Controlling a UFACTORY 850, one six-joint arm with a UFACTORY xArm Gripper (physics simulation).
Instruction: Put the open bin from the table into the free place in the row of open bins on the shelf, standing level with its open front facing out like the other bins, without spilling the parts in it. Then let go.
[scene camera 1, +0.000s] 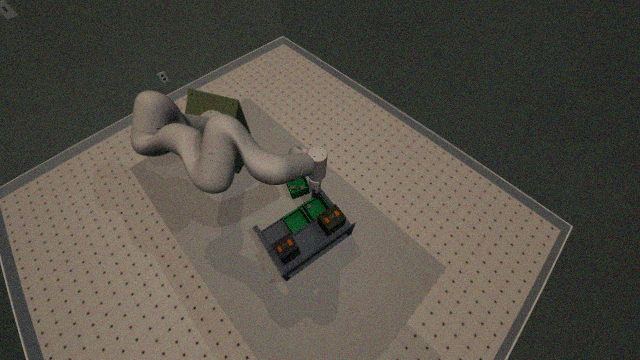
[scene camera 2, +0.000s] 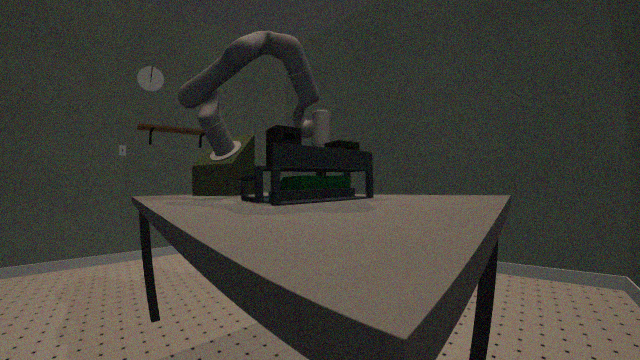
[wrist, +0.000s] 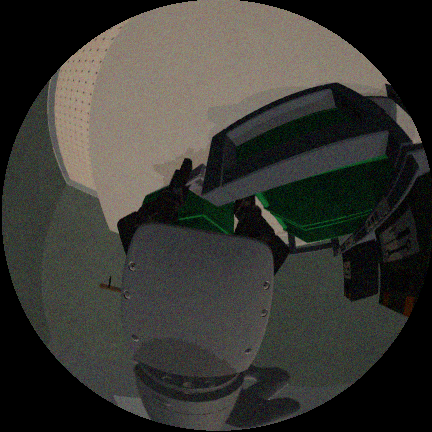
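Observation:
The open green bin (scene camera 1: 297, 188) (wrist: 200, 206) is beside the shelf, at table height as far as I can tell, with small pale parts in it in scene camera 1. My gripper (scene camera 1: 316, 192) (wrist: 215, 172) is shut on this bin, with a dark finger on either side of it in the wrist view. In scene camera 2 the fingers are hidden behind the shelf. The dark grey shelf (scene camera 1: 314, 244) (scene camera 2: 320, 157) (wrist: 300, 160) holds a row of green bins (scene camera 1: 296, 220) (scene camera 2: 315, 182) (wrist: 330, 195). Beside the row, bare grey shelf shows to the left in scene camera 1.
Dark boxes with orange marks (scene camera 1: 332, 219) (scene camera 1: 286, 249) stand on the shelf. A grey shelf bar is close to the right finger in the wrist view. The olive pedestal (scene camera 1: 212, 102) (scene camera 2: 215, 180) stands under the arm's base. The table (scene camera 1: 400, 260) (scene camera 2: 325, 245) bears the shelf.

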